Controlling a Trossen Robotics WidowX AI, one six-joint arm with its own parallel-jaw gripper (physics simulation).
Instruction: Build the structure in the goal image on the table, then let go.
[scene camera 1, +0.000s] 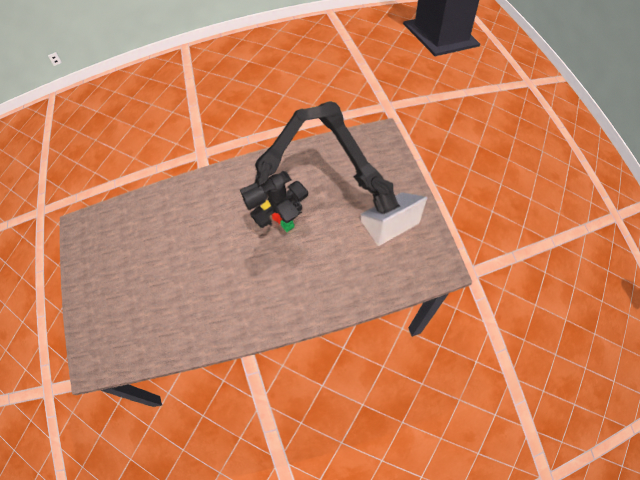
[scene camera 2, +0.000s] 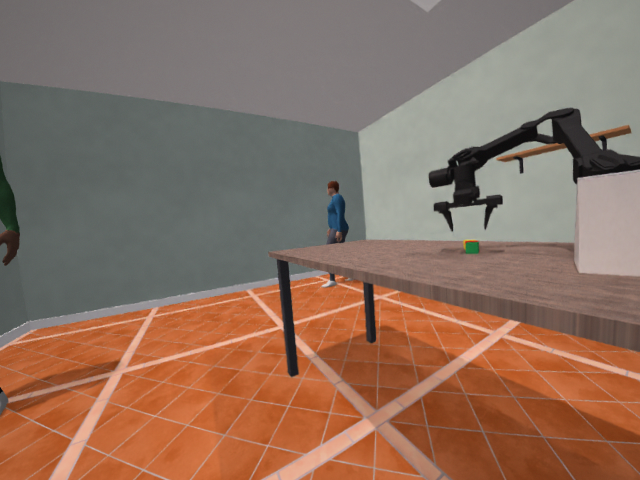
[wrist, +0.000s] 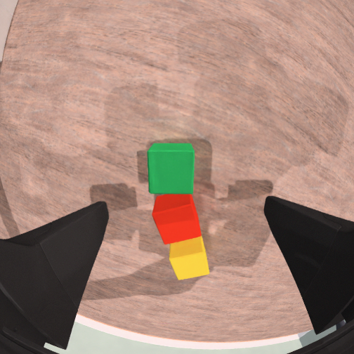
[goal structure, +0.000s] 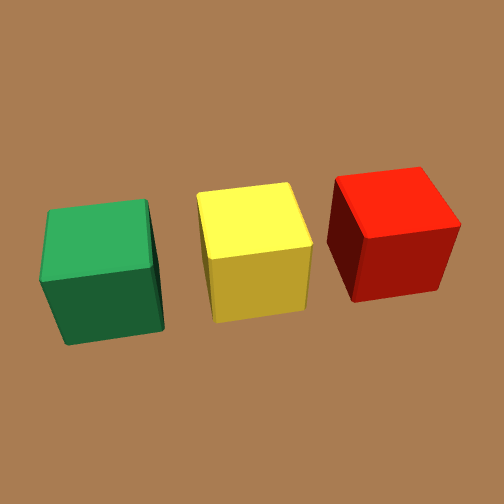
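Where they show: gripper, fingertip midpoint: (scene camera 2: 468, 230); arm's base at its link origin: (scene camera 1: 389, 208) (scene camera 2: 625, 205).
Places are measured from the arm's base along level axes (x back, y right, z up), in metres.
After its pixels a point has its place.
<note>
A green block (scene camera 1: 287, 225) {x -0.306, y 0.124, z -0.084 m} (scene camera 2: 472, 248) {x -0.297, y 0.121, z -0.100 m} (wrist: 171, 171), a red block (scene camera 1: 276, 217) {x -0.328, y 0.169, z -0.085 m} (wrist: 177, 222) and a yellow block (scene camera 1: 265, 205) {x -0.345, y 0.228, z -0.083 m} (wrist: 189, 262) stand on the table in a slightly bent row, red in the middle. Neighbouring blocks look very close or touching; the wrist view does not settle which. The red and yellow blocks are turned relative to the green one. In scene camera 2 the green block largely hides the others. My gripper (scene camera 1: 277, 212) {x -0.314, y 0.141, z -0.045 m} (scene camera 2: 468, 228) {x -0.314, y 0.141, z -0.045 m} (wrist: 187, 208) is open and empty above the row, its fingers wide to either side.
The wooden table (scene camera 1: 180, 299) {x -0.739, y 0.039, z -0.116 m} (scene camera 2: 516, 279) {x -0.134, y -0.158, z -0.116 m} carries the arm's white base block (scene camera 1: 400, 224) {x 0.020, y -0.051, z -0.036 m} (scene camera 2: 607, 222) {x -0.024, y -0.055, z -0.026 m} at its right end. The arm arches over the table from there. A person in blue (scene camera 2: 337, 211) stands beyond the table, and part of another person in green (scene camera 2: 7, 206) shows at the left.
</note>
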